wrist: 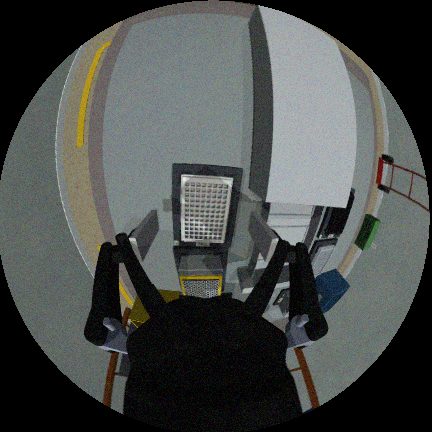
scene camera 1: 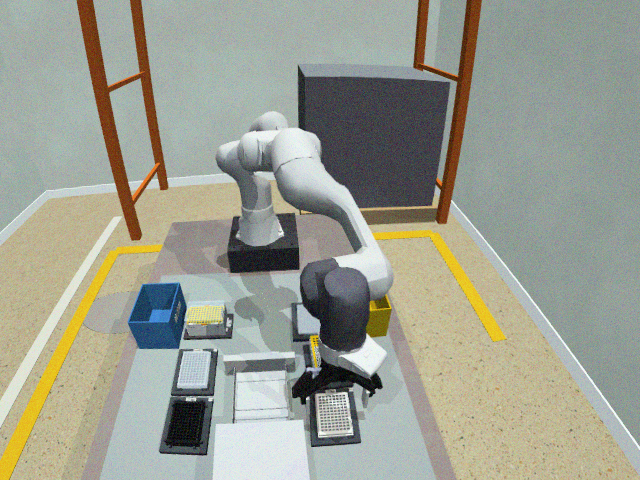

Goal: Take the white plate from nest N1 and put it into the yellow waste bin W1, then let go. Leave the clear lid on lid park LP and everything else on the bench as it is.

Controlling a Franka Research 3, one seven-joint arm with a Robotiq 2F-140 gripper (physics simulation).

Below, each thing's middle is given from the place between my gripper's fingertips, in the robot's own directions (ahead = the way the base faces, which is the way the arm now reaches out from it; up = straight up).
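My gripper is now 1 cm past the dark nest N1 [wrist: 205,169] and 7 cm above it. The yellow-topped rack [wrist: 200,275] is 18 cm behind my hand and 3 cm below it, while the black plate [scene camera 1: 185,429] is 38 cm to the right of my hand and 6 cm below it.
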